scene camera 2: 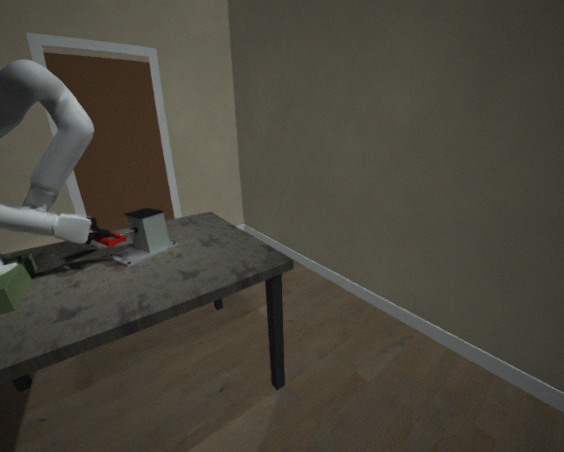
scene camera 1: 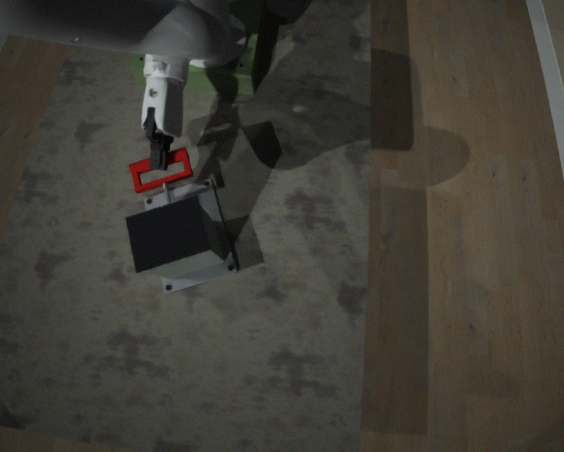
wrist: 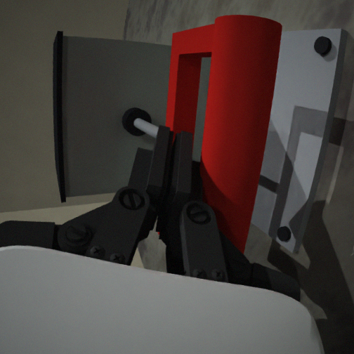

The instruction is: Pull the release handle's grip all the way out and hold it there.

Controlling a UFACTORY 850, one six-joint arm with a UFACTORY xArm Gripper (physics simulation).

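The release handle's red grip [scene camera 1: 177, 156] [scene camera 2: 116, 241] [wrist: 242, 110] is a rectangular loop with a thick round bar. A thin pale rod [scene camera 1: 166, 194] [scene camera 2: 127, 232] [wrist: 146, 127] joins it to a grey-green housing with a black top [scene camera 1: 167, 235] [scene camera 2: 155, 232] [wrist: 100, 100]; a length of rod shows between them. My gripper [scene camera 1: 159, 165] [scene camera 2: 112, 235] [wrist: 168, 151] is shut with nothing between its fingers. In the wrist view the closed fingers overlap the loop's opening, between the round bar and the rod side. Whether they touch the grip is unclear.
The housing stands on a light base plate [scene camera 1: 175, 286] [scene camera 2: 130, 256] [wrist: 310, 65] with dark bolts, on the mottled grey table [scene camera 1: 300, 250] [scene camera 2: 215, 255]. A green block [scene camera 1: 220, 85] [scene camera 2: 15, 290] is at the arm's base. The table's edge [scene camera 2: 200, 300] faces scene camera 2.
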